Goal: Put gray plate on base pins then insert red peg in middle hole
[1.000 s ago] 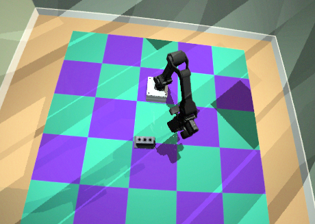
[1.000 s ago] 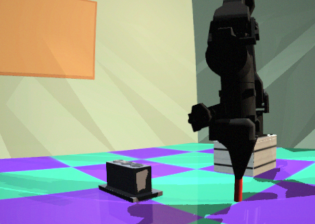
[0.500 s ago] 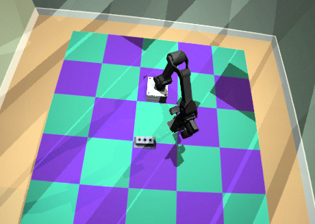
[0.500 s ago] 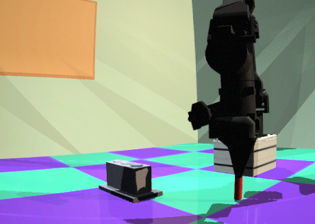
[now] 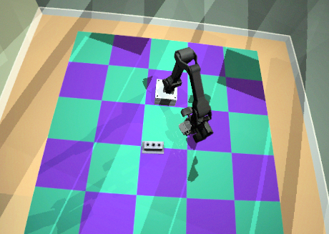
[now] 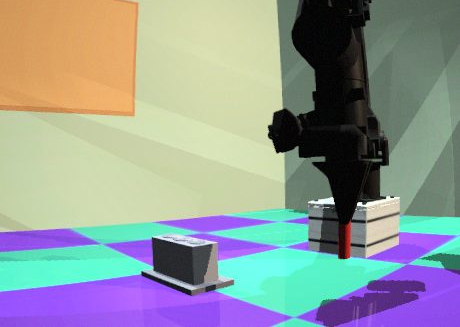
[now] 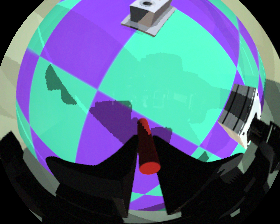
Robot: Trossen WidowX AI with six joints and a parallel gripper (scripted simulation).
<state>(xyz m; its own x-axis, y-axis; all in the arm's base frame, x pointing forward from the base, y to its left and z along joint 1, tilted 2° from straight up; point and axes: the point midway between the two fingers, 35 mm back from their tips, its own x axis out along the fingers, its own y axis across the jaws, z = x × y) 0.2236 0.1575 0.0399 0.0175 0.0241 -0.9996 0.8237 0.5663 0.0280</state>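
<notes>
The gray plate lies 12 cm ahead of my gripper tip, 18 cm to the right of it and 4 cm below it. From my gripper tip the other things lie so: gray base 12 cm ahead, 18 cm to the right, 8 cm below; red peg right at my gripper tip.
</notes>
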